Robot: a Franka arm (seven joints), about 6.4 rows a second.
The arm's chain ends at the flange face. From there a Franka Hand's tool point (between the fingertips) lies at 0.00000 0.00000 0.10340 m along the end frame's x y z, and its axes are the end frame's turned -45 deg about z.
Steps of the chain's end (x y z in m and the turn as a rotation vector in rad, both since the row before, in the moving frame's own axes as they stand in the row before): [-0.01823 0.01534 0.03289 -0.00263 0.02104 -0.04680]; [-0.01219 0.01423 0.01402 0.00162 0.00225 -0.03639]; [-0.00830 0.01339 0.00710 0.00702 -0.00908 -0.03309]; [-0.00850 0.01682 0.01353 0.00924 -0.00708 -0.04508]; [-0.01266 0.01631 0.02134 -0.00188 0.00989 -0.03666]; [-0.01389 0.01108 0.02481 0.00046 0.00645 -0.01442]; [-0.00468 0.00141 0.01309 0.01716 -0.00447 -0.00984]
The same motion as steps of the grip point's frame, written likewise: [-0.02235 -0.00035 0.03287 -0.01674 0.01302 -0.04680]; [-0.01840 0.00148 0.01402 -0.00045 0.00274 -0.03639]; [-0.01551 0.00242 0.00709 0.01138 -0.00146 -0.03309]; [-0.01777 0.00469 0.01352 0.01154 0.00153 -0.04508]; [-0.01988 0.00343 0.02133 -0.00832 0.00566 -0.03666]; [-0.01715 -0.00155 0.02481 -0.00424 0.00489 -0.01442]; [-0.00339 -0.00390 0.01307 0.01529 0.00897 -0.00984]
